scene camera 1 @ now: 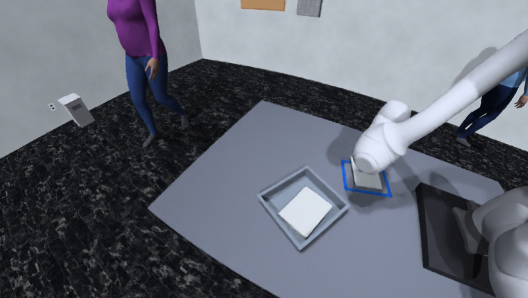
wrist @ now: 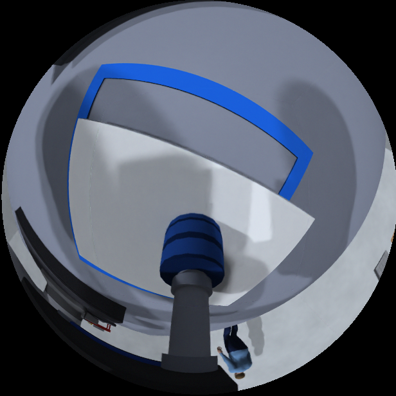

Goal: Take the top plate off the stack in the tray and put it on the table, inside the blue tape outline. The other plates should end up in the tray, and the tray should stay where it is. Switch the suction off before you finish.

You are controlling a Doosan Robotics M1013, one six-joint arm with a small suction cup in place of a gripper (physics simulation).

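Frame: origin at the arm's base, x back, y right, z up, level; centimetres.
Seen in the pictures: arm's base at its link origin: [scene camera 1: 478, 233].
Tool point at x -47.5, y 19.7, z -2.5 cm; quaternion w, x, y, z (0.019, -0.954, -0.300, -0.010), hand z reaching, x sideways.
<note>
Pixels of each thing's top centre, then the offset from my tool point to it. "spot": a spot on its surface instead. Level surfaces: height alone.
- pale plate at its top centre: [scene camera 1: 366, 170] dy -0.6, dx +2.2, dz +1.4 cm
- blue tape outline at a spot on its surface: [scene camera 1: 356, 191] spot: dy -11.2, dx -1.6, dz -1.2 cm
- grey tray at a spot on its surface: [scene camera 1: 279, 227] spot: dy -35.3, dx -28.4, dz -0.2 cm
- grey table at its surface level: dz -1.2 cm
A pale plate [scene camera 1: 371, 182] [wrist: 145, 195] lies level at or just above the table, over the blue tape outline [scene camera 1: 356, 191] [wrist: 200, 87]. In the wrist view it covers part of the outline, with a wide gap at the top and thin blue slivers at the left and bottom. My blue suction cup [wrist: 192, 245] is against the plate's upper face and holds it; the arm's wrist mostly hides the cup in the scene view. Whether the plate touches the table cannot be told. The grey tray [scene camera 1: 279, 227] holds a stack of white plates [scene camera 1: 305, 212].
The tray stands on the grey table [scene camera 1: 225, 200], left of the outline. A black base slab [scene camera 1: 440, 220] is at the right, under the robot's base. A person in purple [scene camera 1: 136, 30] stands beyond the table at the left, and another in light blue [wrist: 240, 359] at the back.
</note>
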